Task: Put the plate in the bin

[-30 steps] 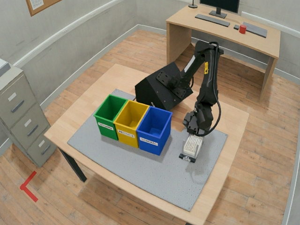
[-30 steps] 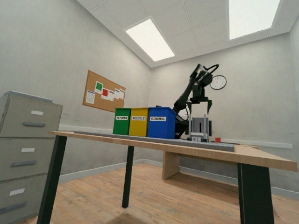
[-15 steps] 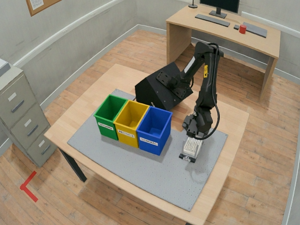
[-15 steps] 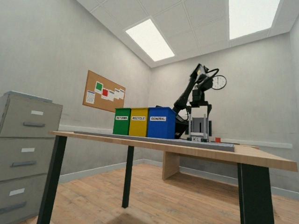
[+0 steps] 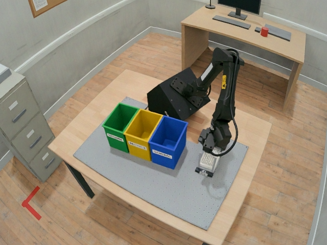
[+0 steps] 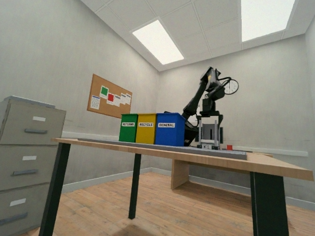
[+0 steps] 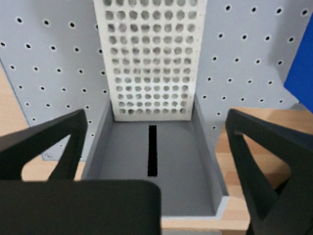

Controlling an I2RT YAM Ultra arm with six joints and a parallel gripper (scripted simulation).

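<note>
Now: hand 80 mm above the 96-well plate and 10 mm short of it. The rest, counted from my hand: blue general bin: 210 mm to the right, 70 mm ahead, 30 mm below; then yellow recycle bin: 340 mm to the right, 90 mm ahead, 30 mm below; then green returns bin: 470 mm to the right, 110 mm ahead, 30 mm below.
</note>
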